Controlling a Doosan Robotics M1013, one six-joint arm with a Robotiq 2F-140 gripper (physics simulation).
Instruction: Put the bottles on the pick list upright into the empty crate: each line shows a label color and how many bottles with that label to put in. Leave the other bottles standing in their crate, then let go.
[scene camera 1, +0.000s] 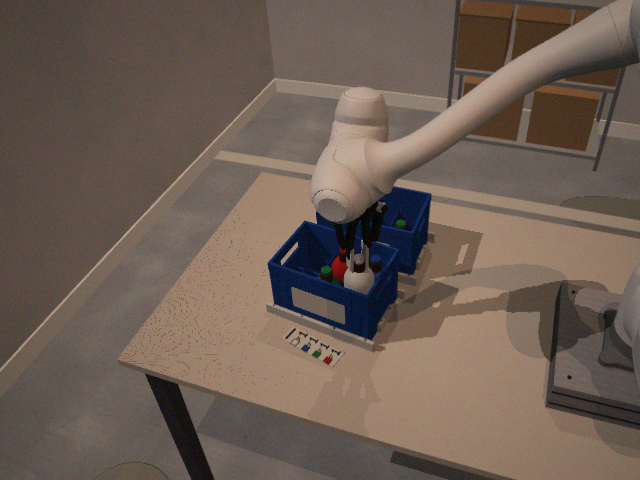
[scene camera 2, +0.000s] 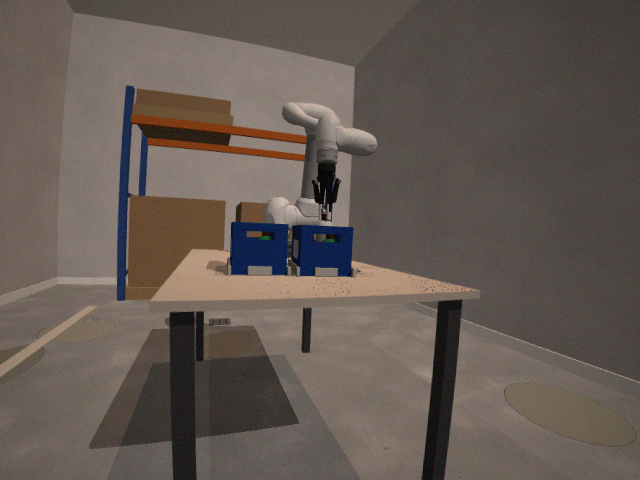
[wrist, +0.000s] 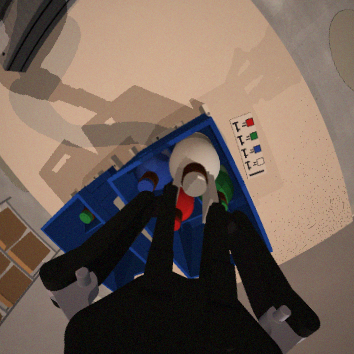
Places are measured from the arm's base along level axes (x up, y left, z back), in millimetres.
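Pixels of known places: gripper, fingertip midpoint: (scene camera 1: 357, 265) (scene camera 2: 324, 219) (wrist: 192, 180).
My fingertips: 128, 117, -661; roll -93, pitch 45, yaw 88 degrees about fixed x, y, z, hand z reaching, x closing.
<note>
For each thing: its middle in the pictures, then the offset to it from my fingertips, as dx, dy, dz. Level surfaces: height alone.
- white bottle at the middle of its body: (wrist: 193, 162) (scene camera 1: 359, 281) (scene camera 2: 325, 230) -44, +6, +7
- red bottle at the middle of its body: (wrist: 176, 202) (scene camera 1: 345, 270) -119, -88, -72
- green bottle at the middle of its body: (wrist: 214, 187) (scene camera 1: 327, 291) -119, +0, -83
- blue bottle at the middle of its body: (wrist: 155, 170) (scene camera 1: 375, 280) -119, -83, +14
- green-capped bottle at the middle of its body: (wrist: 102, 198) (scene camera 1: 399, 244) (scene camera 2: 265, 246) -119, -241, +25
- far blue crate at the middle of its body: (wrist: 115, 231) (scene camera 1: 374, 227) (scene camera 2: 256, 246) -117, -281, -66
- pick list at the middle of its body: (scene camera 1: 312, 345) (wrist: 249, 147) -204, +113, -76
- table at its surface level: dx -205
My gripper (scene camera 1: 358, 258) (scene camera 2: 324, 214) (wrist: 192, 180) is shut on the neck of the white bottle (scene camera 1: 359, 280) (wrist: 195, 155). This bottle is roughly upright at the near crate's corner; its base is hidden. The near blue crate (scene camera 1: 281, 289) (scene camera 2: 323, 258) (wrist: 245, 200) also holds a red bottle (scene camera 1: 339, 267) (wrist: 185, 206), a green bottle (scene camera 1: 325, 271) (wrist: 223, 185) and a blue bottle (scene camera 1: 375, 261) (wrist: 155, 167). A green-capped bottle (scene camera 1: 400, 224) (wrist: 86, 216) stands in the far blue crate (scene camera 1: 421, 227) (scene camera 2: 258, 258). The pick list (scene camera 1: 313, 346) (wrist: 247, 145) shows one each of red, green, blue and white.
The two crates stand side by side on the table (scene camera 1: 206, 330) (scene camera 2: 392, 289), with low light strips around their bases. The near crate's walls and dividers are close around the white bottle. The robot's base plate (scene camera 1: 589, 382) is at the right in scene camera 1.
</note>
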